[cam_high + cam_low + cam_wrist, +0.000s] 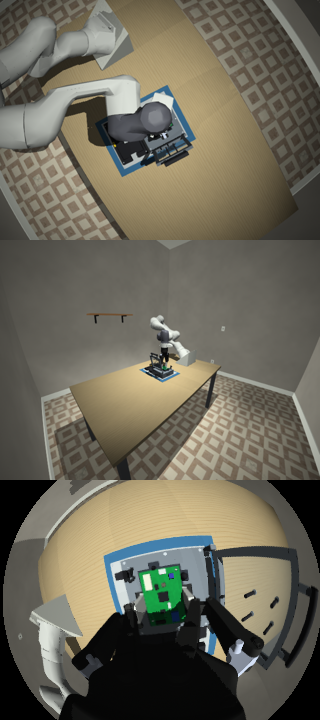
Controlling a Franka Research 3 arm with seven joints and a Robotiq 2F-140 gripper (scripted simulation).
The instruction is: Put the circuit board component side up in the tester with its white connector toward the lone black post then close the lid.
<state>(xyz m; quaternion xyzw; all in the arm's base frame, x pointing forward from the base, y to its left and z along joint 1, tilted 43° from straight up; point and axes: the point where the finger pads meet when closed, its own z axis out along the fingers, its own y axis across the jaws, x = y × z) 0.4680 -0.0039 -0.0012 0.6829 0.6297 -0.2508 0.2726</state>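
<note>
Now: hand 2 cm above the green circuit board. Round my hand: black post (6 cm behind, 6 cm to the left, 1 cm below); then tester lid (12 cm ahead, 1 cm to the right, 8 cm above); then black nest (1 cm ahead, 1 cm to the left, 3 cm below).
</note>
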